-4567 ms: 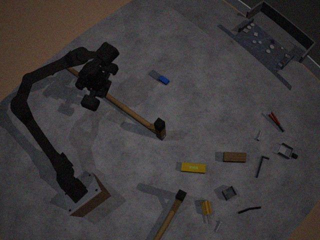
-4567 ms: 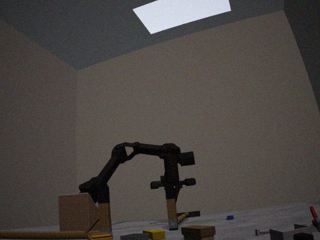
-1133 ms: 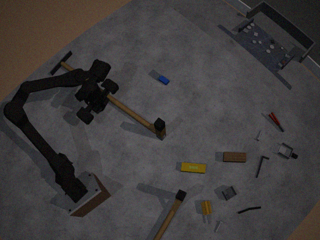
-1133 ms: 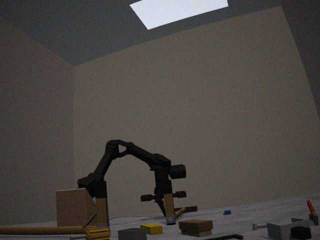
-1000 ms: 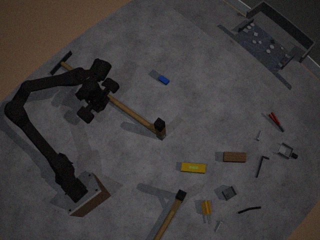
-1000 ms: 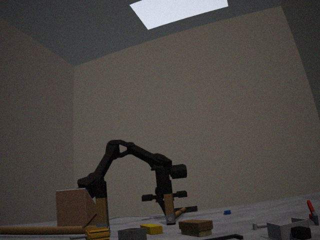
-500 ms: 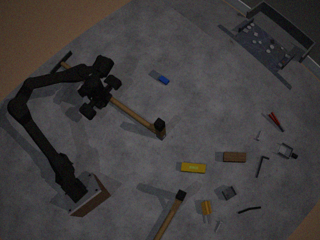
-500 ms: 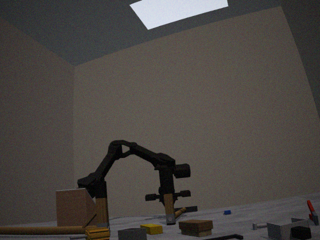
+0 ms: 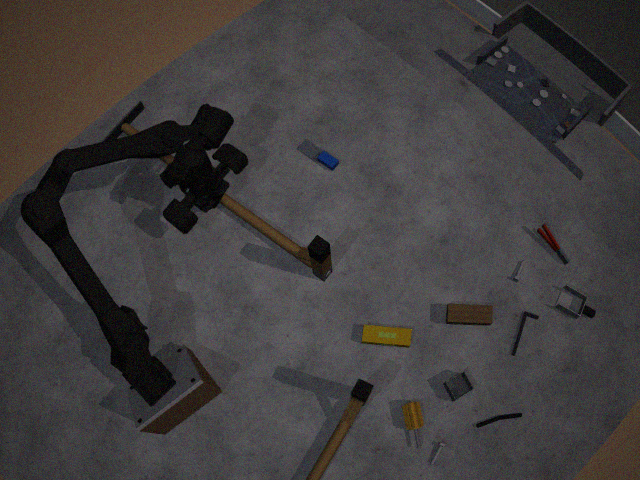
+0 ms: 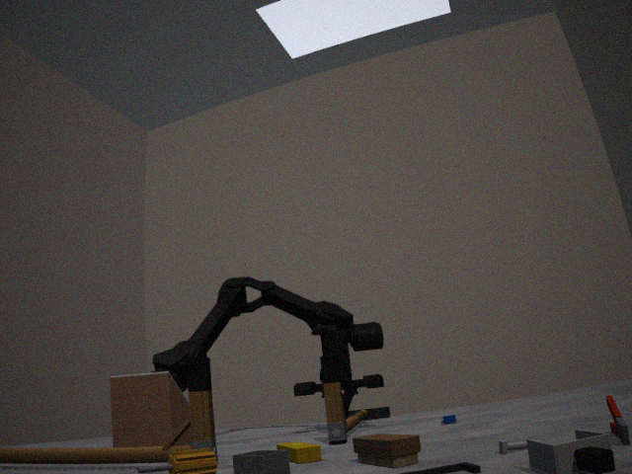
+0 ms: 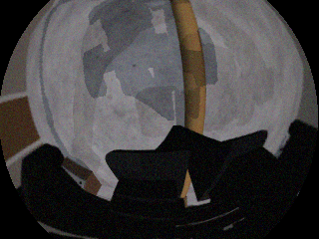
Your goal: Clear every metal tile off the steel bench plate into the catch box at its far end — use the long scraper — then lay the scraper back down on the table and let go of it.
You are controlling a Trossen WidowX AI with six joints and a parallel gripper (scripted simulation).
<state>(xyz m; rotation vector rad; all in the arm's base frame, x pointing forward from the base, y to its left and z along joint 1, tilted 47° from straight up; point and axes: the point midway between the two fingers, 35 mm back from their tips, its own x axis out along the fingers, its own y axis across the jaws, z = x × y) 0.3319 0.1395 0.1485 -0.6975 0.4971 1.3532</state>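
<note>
The long scraper lies 5 cm above my gripper tip, 3 cm to the left of it and 2 cm ahead of it. Also, from my gripper tip: grey box 59 cm to the right, 3 cm ahead; yellow-handled tool 56 cm to the right, 7 cm behind; yellow block 43 cm to the right, 1 cm ahead.
</note>
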